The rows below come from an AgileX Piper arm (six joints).
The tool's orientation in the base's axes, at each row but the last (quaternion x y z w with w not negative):
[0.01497 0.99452 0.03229 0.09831]
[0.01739 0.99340 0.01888 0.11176]
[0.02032 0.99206 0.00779 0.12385]
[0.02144 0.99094 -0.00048 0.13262]
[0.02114 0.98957 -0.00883 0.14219]
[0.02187 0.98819 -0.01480 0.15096]
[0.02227 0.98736 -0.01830 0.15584]
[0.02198 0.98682 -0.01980 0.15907]
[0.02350 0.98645 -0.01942 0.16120]
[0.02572 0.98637 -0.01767 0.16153]
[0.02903 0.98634 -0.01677 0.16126]
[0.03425 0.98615 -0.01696 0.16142]
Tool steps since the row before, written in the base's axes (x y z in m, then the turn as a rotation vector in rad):
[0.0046 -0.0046 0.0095 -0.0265 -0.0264 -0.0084]
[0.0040 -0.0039 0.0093 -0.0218 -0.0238 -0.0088]
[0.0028 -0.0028 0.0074 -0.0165 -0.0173 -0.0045]
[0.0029 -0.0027 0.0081 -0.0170 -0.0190 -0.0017]
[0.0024 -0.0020 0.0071 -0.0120 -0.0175 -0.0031]
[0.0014 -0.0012 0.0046 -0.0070 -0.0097 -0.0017]
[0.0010 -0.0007 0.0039 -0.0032 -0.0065 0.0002]
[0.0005 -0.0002 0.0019 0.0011 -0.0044 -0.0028]
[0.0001 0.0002 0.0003 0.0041 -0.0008 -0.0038]
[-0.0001 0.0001 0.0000 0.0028 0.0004 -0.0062]
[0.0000 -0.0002 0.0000 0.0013 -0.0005 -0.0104]
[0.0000 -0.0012 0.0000 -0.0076 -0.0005 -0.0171]
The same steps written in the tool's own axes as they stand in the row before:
[-0.0065 -0.0038 -0.0087 0.0267 -0.0275 0.0014]
[-0.0061 -0.0034 -0.0083 0.0223 -0.0248 0.0029]
[-0.0046 -0.0025 -0.0065 0.0164 -0.0180 0.0001]
[-0.0050 -0.0025 -0.0070 0.0160 -0.0197 -0.0027]
[-0.0044 -0.0020 -0.0061 0.0117 -0.0180 0.0000]
[-0.0028 -0.0012 -0.0039 0.0068 -0.0100 -0.0001]
[-0.0022 -0.0008 -0.0034 0.0027 -0.0067 -0.0009]
[-0.0011 -0.0002 -0.0016 -0.0003 -0.0042 0.0032]
[-0.0002 0.0002 -0.0003 -0.0027 -0.0005 0.0049]
[0.0001 0.0001 0.0000 -0.0007 0.0007 0.0067]
[0.0000 -0.0002 0.0000 0.0021 -0.0002 0.0103]
[-0.0001 -0.0012 0.0001 0.0126 -0.0007 0.0138]

